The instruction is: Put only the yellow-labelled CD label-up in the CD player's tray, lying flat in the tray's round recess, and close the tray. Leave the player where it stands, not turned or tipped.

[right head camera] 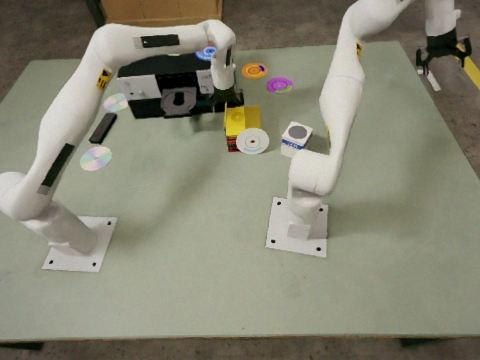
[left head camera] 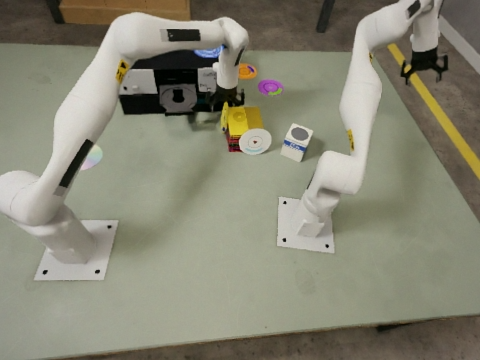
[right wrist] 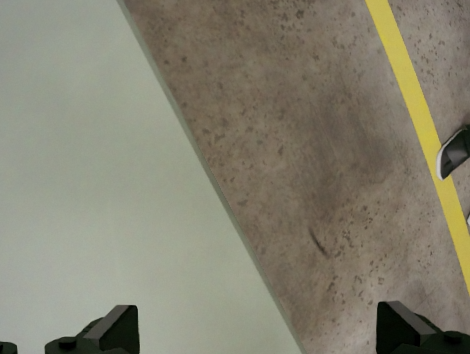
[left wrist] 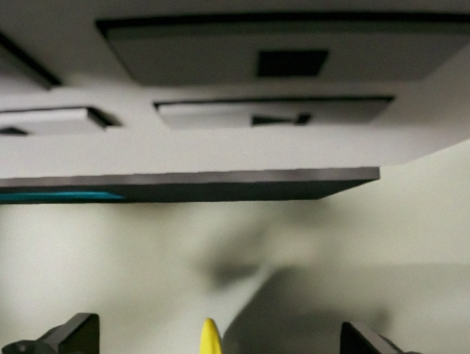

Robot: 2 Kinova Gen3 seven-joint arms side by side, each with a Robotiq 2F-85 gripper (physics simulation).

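Frame: origin at the left arm's base, x ahead, y left, z up, level; centimetres.
Seen in the pictures: left gripper, fingertip midpoint: [right head camera: 225, 111] [left head camera: 223, 111] [left wrist: 220, 346]; right gripper, fingertip midpoint: [right head camera: 443, 71] [left head camera: 422, 83] [right wrist: 257, 331]; left arm's base at its link origin: [right head camera: 81, 242] [left head camera: 79, 248]; right arm's base at its link origin: [right head camera: 297, 225] [left head camera: 305, 223].
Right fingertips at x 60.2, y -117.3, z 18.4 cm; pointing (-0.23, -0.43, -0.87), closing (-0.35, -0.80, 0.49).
Offsets run from my right fingertips to a thing's top centre. "spot": to the spot under its first point.
The yellow-labelled CD {dy +76.0, dx -9.8, dz -6.6 cm} [left head camera: 224, 119] [left wrist: 210, 340] stands on edge beside the left side of a stack of cases. The CD player {spot: dy +108.7, dx -3.8, dz -13.4 cm} [left head camera: 140, 104] [right head camera: 145, 109] stands at the back left; part of its front {spot: dy +75.6, dx +0.7, dz -5.3 cm} [left wrist: 280, 147] shows in the left wrist view. Its tray [left head camera: 178, 98] [right head camera: 178, 103] is out, with no disc seen in the recess. My left gripper [left head camera: 226, 104] [right head camera: 226, 101] [left wrist: 220, 340] is open above the yellow CD, whose upper edge shows between the spread fingers, apart from both. My right gripper [left head camera: 424, 77] [right head camera: 445, 64] [right wrist: 257, 331] is open and empty, high near the right table edge.
The case stack {dy +68.6, dx -14.4, dz -9.0 cm} [left head camera: 254, 119] [right head camera: 242, 120] has a white disc {spot: dy +64.7, dx -21.4, dz -12.7 cm} [left head camera: 255, 141] [right head camera: 252, 141] leaning on it. A white box {dy +49.1, dx -20.5, dz -8.8 cm} [left head camera: 297, 142] stands to the right. Orange {dy +66.6, dx +28.8, dz -18.3 cm} [left head camera: 247, 71] and purple {dy +54.6, dx +17.5, dz -18.3 cm} [left head camera: 271, 88] discs lie behind. A remote {dy +127.1, dx -11.1, dz -16.4 cm} [right head camera: 103, 128] and silver disc {dy +125.2, dx -26.4, dz -18.3 cm} [right head camera: 96, 158] lie left.
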